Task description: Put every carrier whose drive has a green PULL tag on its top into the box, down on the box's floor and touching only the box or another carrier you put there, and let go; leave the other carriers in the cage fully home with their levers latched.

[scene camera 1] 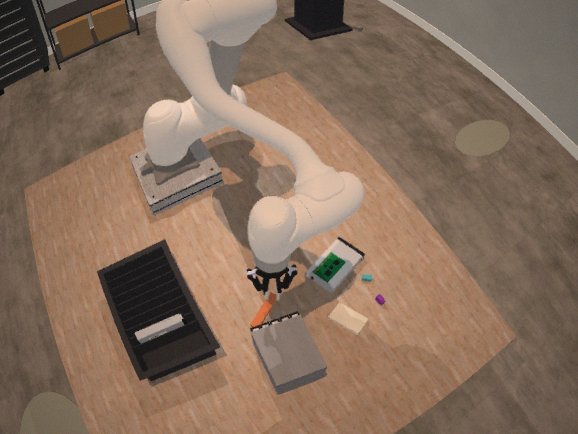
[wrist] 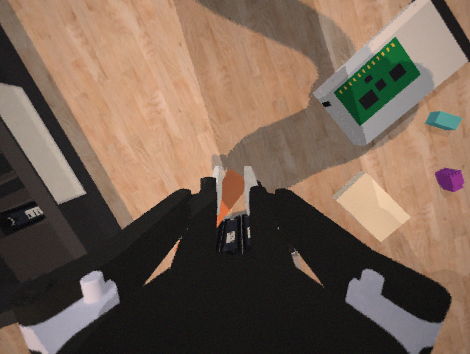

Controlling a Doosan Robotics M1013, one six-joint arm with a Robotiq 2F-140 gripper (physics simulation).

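Places are measured from the arm's base along level axes (x right, y ahead, z up), in millimetres.
Where they show: gripper, fingertip midpoint: [scene camera 1: 272, 296] [wrist: 233, 177]; arm's base, origin of the base link: [scene camera 1: 171, 161].
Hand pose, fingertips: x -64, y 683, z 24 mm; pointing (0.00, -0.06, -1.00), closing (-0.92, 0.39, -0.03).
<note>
Things, the pixels of their top centre, and the offset from my fingertips.
- orange bar, middle of its top: [wrist: 209, 220] [scene camera 1: 264, 309] dx +43, dy +32, dz +14 mm
- grey cage, middle of its top: [scene camera 1: 287, 347] dx +48, dy +175, dz +28 mm
- black box, middle of its top: [scene camera 1: 151, 307] dx +347, dy -134, dz +1 mm
- pale grey carrier, middle of its top: [scene camera 1: 159, 325] dx +347, dy -54, dz +21 mm
- pale tray with a green circuit board, middle of its top: [wrist: 397, 72] [scene camera 1: 336, 262] dx -247, dy -35, dz -64 mm
- cream block, middle of its top: [wrist: 373, 208] [scene camera 1: 348, 317] dx -179, dy +148, dz -76 mm
- teal block, middle of its top: [wrist: 448, 120] [scene camera 1: 367, 276] dx -309, dy +56, dz -76 mm
- purple block, middle of its top: [wrist: 458, 181] [scene camera 1: 381, 298] dx -300, dy +149, dz -68 mm
My gripper [scene camera 1: 272, 295] [wrist: 233, 177] is shut on an orange bar [scene camera 1: 261, 315] [wrist: 232, 189], which slants down from the fingertips. Its lower end is near the front top edge of the grey cage [scene camera 1: 290, 352]; I cannot tell whether they touch. Several dark carrier fronts [scene camera 1: 275, 322] [wrist: 231, 236] show along the cage's front; the drives inside are hidden. The black box [scene camera 1: 192, 300] stands left of the cage. One pale grey carrier [scene camera 1: 160, 328] is in the box near its lower end; its dark front [wrist: 24, 216] shows in the wrist view. No green PULL tag is readable.
A pale tray with a green circuit board [scene camera 1: 330, 267] [wrist: 377, 82] lies right of the gripper. A cream block [scene camera 1: 348, 318] [wrist: 372, 206], a teal block [scene camera 1: 367, 277] [wrist: 443, 120] and a purple block [scene camera 1: 380, 299] [wrist: 450, 179] lie near it. The arm's base plate [scene camera 1: 182, 192] is behind the box.
</note>
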